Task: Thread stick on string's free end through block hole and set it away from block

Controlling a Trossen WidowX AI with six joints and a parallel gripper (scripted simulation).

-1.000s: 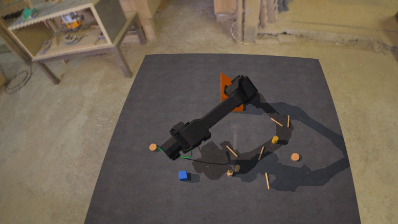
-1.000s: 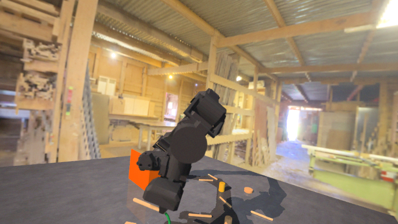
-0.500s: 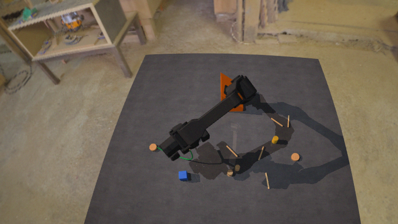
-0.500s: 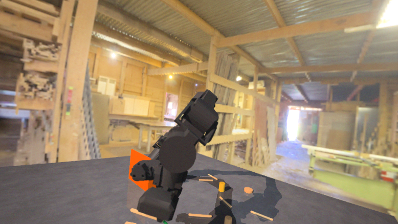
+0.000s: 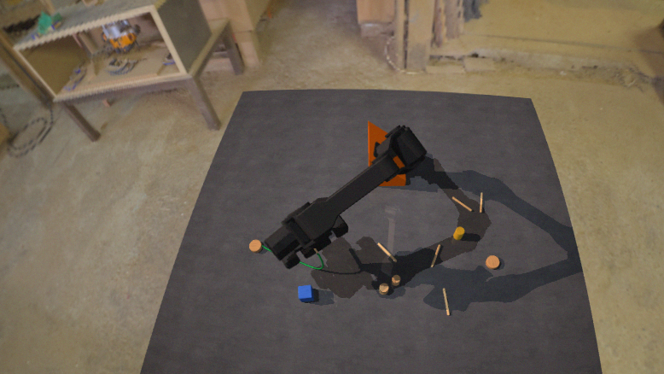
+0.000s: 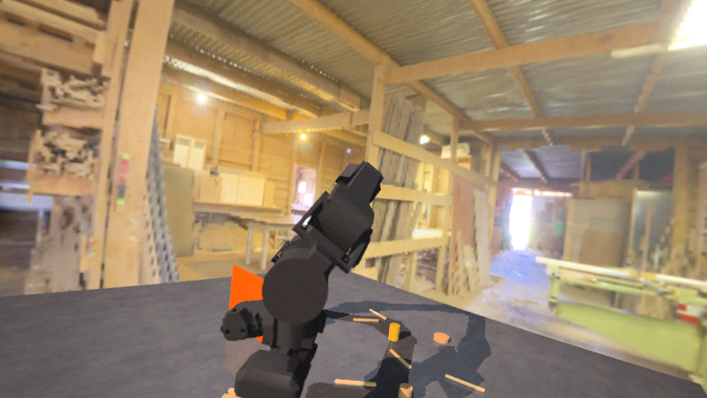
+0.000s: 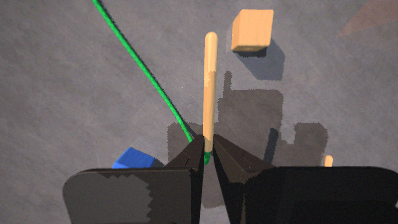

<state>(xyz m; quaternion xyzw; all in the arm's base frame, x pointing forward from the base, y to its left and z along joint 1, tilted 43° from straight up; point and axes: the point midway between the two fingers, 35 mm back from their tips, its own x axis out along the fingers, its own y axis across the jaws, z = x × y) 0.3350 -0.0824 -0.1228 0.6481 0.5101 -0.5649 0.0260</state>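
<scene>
My gripper tip is 100 mm past the wooden block, 60 mm above it and 30 mm to the left of it. Also, from my gripper tip: blue cube: 110 mm ahead, 60 mm below, 10 mm to the right; then thin wooden stick: 10 mm to the right, 10 mm behind; then round wooden button: 210 mm to the right, 70 mm below, 10 mm behind.
</scene>
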